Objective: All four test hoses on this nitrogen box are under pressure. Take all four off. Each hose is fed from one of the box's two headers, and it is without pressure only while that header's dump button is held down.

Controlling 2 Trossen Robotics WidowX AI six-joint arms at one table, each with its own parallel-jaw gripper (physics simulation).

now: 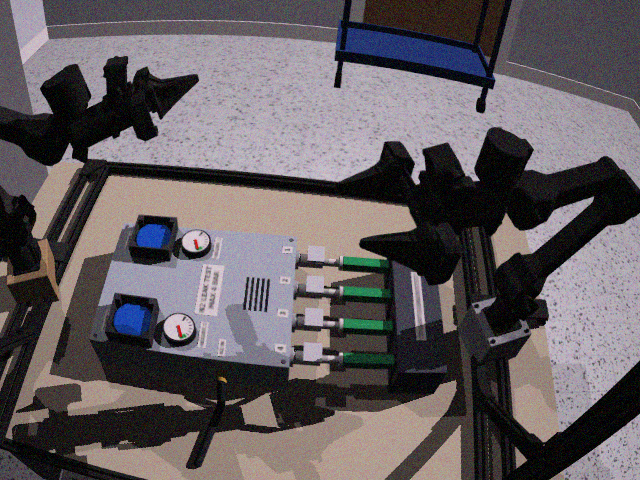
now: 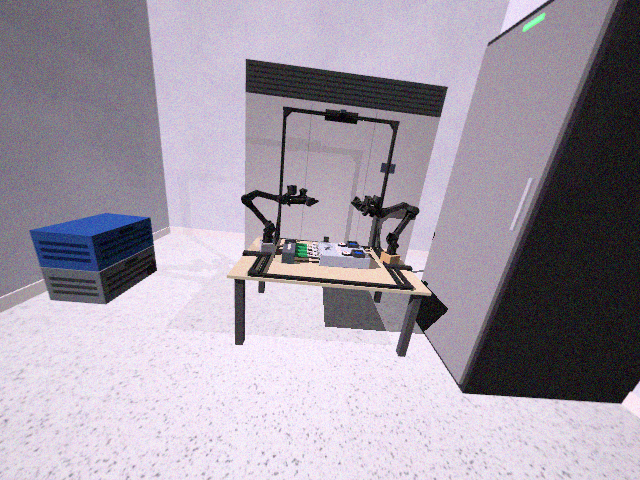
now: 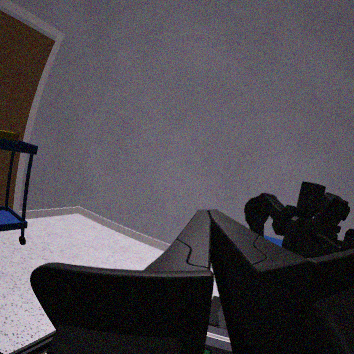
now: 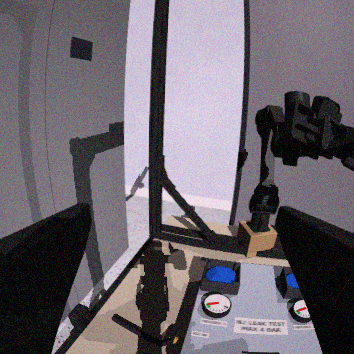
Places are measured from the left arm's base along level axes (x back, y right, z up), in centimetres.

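Where they show: left gripper, between the fingertips: (image 1: 198,77) (image 2: 351,202) (image 3: 206,218); right gripper, between the fingertips: (image 1: 347,213) (image 2: 316,200) (image 4: 186,216); left arm's base, origin of its link: (image 1: 26,261) (image 2: 390,253) (image 4: 257,226); right arm's base, origin of its link: (image 1: 502,318) (image 2: 267,241).
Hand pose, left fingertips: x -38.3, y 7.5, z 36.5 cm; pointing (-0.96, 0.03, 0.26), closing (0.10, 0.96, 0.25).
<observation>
Things, the pixels of their top centre, and the offset from my left fingertips. "spot": a spot on its surface instead.
- dark block, a spot on its surface: (image 1: 431,310) spot: dz -36.8, dx -33.7, dy +24.8 cm
- black angled tube, a spot on its surface: (image 1: 206,434) (image 4: 134,327) spot: dz -43.5, dx +9.9, dy +32.9 cm
The grey nitrogen box (image 1: 160,279) (image 2: 343,259) (image 4: 257,285) has two blue dump buttons (image 1: 153,236) (image 1: 132,318) (image 4: 221,275) in black collars; neither is touched by a gripper. Beside them are two gauges (image 1: 195,242) (image 1: 178,328) (image 4: 216,304) with red needles. Four green-sleeved hoses (image 1: 364,264) (image 1: 364,293) (image 1: 366,325) (image 1: 368,359) run from white-blocked ports 1 to 4 to a dark block (image 1: 431,310). My left gripper (image 1: 195,79) (image 3: 206,218) is shut, empty, high behind the buttons. My right gripper (image 1: 351,211) (image 4: 186,216) is open and empty, above the hose end near port 1.
A black angled tube (image 1: 206,434) (image 4: 137,330) with a brass end lies by the box's near side. A black frame rail (image 1: 232,177) runs along the table's back. A blue cart (image 1: 413,63) stands beyond. Crates (image 2: 93,242) and a tall cabinet (image 2: 485,206) stand around the table.
</observation>
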